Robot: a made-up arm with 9 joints. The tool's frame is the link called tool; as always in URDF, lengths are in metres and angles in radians. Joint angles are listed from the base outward.
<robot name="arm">
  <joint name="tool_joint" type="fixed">
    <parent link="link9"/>
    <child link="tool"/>
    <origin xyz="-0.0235 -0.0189 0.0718"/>
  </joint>
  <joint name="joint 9" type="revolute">
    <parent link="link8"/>
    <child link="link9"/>
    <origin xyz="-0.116 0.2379 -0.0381"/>
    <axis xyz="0 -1 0"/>
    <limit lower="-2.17" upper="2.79"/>
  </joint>
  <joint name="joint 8" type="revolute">
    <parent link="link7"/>
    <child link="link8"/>
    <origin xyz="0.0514 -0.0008 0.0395"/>
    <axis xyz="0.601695 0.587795 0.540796"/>
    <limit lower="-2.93" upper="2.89"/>
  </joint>
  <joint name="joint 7" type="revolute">
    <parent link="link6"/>
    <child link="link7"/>
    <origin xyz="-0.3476 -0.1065 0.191"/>
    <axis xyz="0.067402 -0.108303 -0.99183"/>
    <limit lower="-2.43" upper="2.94"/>
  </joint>
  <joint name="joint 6" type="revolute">
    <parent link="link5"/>
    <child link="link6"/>
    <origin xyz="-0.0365 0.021 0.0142"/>
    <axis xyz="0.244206 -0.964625 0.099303"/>
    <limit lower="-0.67" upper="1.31"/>
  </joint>
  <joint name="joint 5" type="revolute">
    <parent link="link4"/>
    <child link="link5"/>
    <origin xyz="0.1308 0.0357 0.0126"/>
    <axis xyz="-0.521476 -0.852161 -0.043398"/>
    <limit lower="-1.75" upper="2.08"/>
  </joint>
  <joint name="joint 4" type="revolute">
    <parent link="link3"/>
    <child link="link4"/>
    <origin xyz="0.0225 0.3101 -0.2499"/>
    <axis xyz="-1 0 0"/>
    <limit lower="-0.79" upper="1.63"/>
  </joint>
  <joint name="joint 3" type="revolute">
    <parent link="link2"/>
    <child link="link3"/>
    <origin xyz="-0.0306 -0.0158 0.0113"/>
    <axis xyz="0 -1 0"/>
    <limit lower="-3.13" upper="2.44"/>
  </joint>
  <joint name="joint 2" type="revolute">
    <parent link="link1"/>
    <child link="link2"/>
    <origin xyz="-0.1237 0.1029 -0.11"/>
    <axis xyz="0 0 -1"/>
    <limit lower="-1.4" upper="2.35"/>
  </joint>
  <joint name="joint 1" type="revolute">
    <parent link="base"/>
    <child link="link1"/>
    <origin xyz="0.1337 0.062 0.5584"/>
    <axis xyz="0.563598 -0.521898 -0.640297"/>
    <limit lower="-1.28" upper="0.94"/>
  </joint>
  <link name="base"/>
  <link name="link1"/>
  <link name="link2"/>
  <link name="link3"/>
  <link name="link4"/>
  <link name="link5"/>
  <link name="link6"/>
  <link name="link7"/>
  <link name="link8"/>
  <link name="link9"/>
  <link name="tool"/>
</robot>
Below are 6 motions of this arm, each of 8 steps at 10 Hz.
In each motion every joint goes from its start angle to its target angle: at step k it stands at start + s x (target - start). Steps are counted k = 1, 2, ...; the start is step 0. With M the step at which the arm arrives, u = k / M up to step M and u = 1 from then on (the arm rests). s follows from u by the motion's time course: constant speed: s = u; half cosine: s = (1 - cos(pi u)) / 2; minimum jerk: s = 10 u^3 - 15 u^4 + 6 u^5.
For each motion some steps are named. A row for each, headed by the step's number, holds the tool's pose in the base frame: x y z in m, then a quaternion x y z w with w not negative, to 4 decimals.
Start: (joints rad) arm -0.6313 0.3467 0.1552 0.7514 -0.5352 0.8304 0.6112 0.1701 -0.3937
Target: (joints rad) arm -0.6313 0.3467 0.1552 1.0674 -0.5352 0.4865 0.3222 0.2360 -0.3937
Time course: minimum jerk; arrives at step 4
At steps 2, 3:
2: -0.3979 0.5347 0.2363 -0.3010 0.0982 -0.1245 0.9404
3: -0.3926 0.5859 0.2094 -0.3904 0.1706 -0.1242 0.8961

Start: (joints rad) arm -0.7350 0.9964 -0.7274 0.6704 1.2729 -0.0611 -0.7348 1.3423 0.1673
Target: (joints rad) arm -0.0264 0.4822 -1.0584 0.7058 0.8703 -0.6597 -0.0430 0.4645 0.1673
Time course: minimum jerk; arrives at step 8
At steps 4, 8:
4: -0.3205 0.8821 0.4789 -0.2406 0.6498 0.1351 0.7082
8: -0.1320 1.0287 0.5635 -0.2935 0.5376 0.0248 0.7901

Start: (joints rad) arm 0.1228 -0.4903 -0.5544 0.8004 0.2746 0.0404 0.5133 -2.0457 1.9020
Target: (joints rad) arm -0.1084 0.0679 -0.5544 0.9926 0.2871 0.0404 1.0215 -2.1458 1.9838
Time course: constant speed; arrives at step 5
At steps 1, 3, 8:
1: -0.1304 0.3016 0.4836 0.5479 0.6063 -0.3256 0.4756
3: -0.1403 0.3042 0.5446 0.6145 0.4779 -0.3636 0.5116
8: -0.1562 0.3232 0.5983 0.6534 0.3348 -0.3965 0.5512

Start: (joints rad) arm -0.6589 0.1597 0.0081 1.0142 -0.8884 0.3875 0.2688 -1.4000 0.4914
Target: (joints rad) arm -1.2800 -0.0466 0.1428 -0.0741 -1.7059 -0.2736 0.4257 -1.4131 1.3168
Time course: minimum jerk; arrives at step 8
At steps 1, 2, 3, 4, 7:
1: -0.2500 0.3517 0.1937 -0.7875 -0.4354 0.0641 0.4315
2: -0.2564 0.3342 0.2184 -0.7907 -0.3976 0.1013 0.4543
3: -0.2580 0.2917 0.2682 -0.7808 -0.3182 0.1947 0.5012
4: -0.2380 0.2221 0.3260 -0.7244 -0.2059 0.3470 0.5590
7: -0.1466 0.0398 0.3623 -0.3964 0.0580 0.6665 0.6288

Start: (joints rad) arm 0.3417 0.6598 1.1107 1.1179 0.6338 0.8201 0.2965 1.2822 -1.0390
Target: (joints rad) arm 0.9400 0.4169 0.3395 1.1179 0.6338 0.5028 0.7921 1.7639 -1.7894
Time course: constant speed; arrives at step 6
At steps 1, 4, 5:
1: 0.2304 0.4021 0.0514 -0.3543 0.3526 -0.3836 0.7765
4: 0.2871 0.6622 0.2131 -0.0580 0.5534 -0.2229 0.8004
5: 0.2972 0.7267 0.2910 0.0187 0.6022 -0.1437 0.7851

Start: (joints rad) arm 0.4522 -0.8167 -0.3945 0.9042 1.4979 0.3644 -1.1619 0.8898 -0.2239
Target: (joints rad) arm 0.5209 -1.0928 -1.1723 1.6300 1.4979 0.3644 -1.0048 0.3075 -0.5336
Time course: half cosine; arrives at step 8
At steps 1, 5, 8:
1: -0.1925 -0.0779 0.1026 -0.9292 -0.0082 0.3108 0.1997
5: -0.0327 -0.1461 0.4633 0.8767 0.1898 -0.4161 0.1494
8: 0.0695 -0.0586 0.5837 0.7828 0.2798 -0.4739 0.2904

